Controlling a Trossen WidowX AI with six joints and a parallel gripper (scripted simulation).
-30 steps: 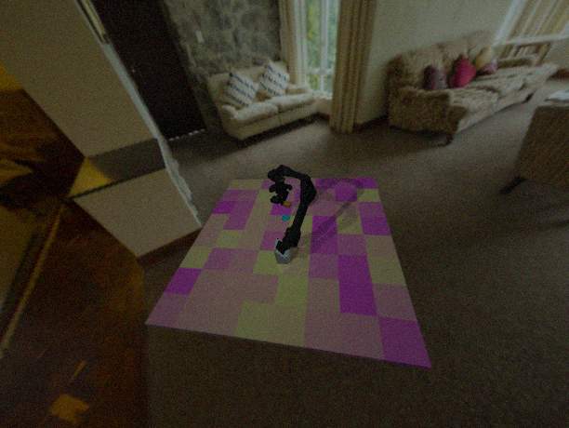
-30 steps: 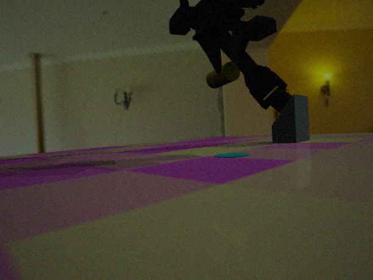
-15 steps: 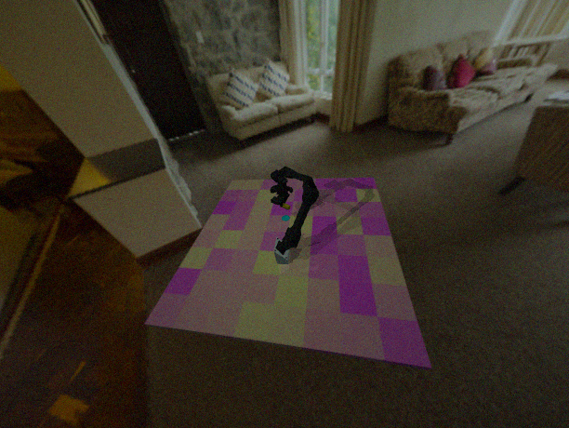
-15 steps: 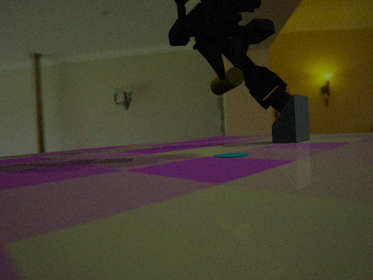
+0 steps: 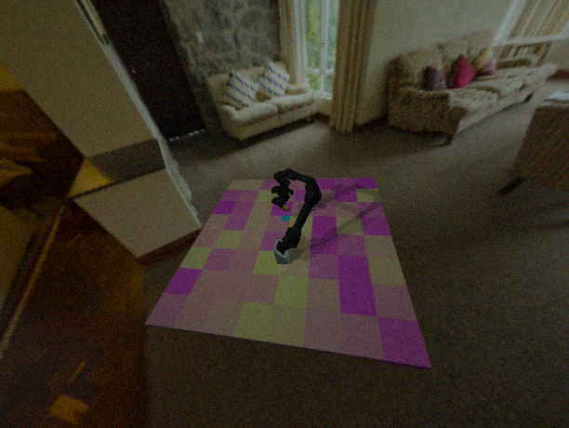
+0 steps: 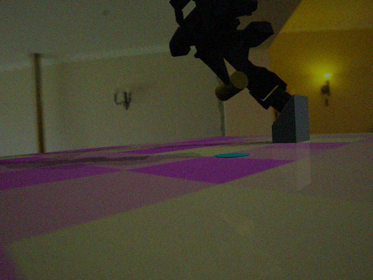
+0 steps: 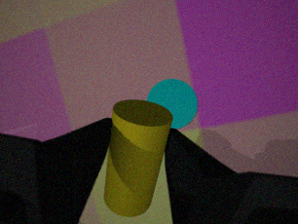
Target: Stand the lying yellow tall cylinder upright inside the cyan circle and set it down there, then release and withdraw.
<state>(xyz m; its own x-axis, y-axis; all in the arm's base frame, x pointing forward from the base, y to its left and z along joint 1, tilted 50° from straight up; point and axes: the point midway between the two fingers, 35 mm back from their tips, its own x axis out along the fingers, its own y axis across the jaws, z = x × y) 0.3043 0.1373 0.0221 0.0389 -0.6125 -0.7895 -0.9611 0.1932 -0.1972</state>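
Now: gripper tip 13 cm above the cyan circle, 1 cm to the left of it and 1 cm short of it. From my gripper tip the other things lie so: yellow tall cylinder: 2 cm to the right, 1 cm behind.
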